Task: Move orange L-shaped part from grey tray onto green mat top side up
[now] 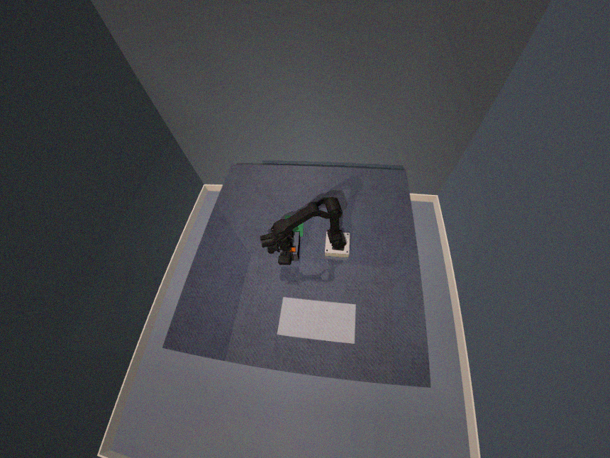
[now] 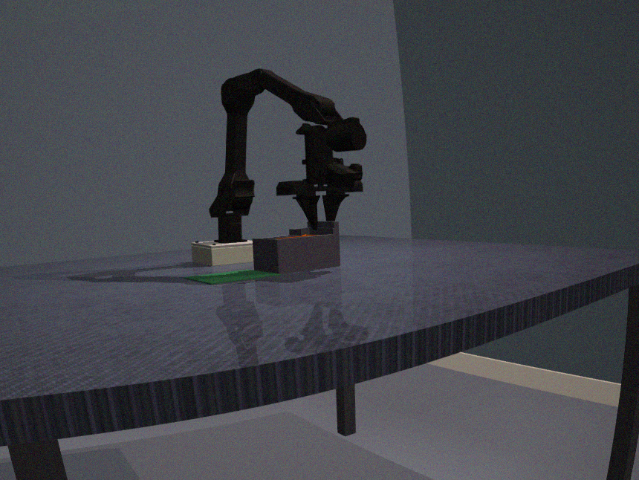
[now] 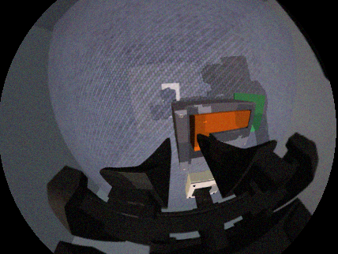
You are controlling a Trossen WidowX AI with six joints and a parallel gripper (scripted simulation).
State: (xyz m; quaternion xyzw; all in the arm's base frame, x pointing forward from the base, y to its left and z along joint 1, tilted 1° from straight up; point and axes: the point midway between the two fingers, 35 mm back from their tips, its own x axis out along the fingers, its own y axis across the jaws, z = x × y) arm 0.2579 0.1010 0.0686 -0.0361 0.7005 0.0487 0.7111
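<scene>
Right now my gripper tip is 6 cm to the left of the orange L-shaped part and 3 cm above it. Round my gripper tip: green mat 22 cm to the right, 9 cm below, 2 cm ahead.
</scene>
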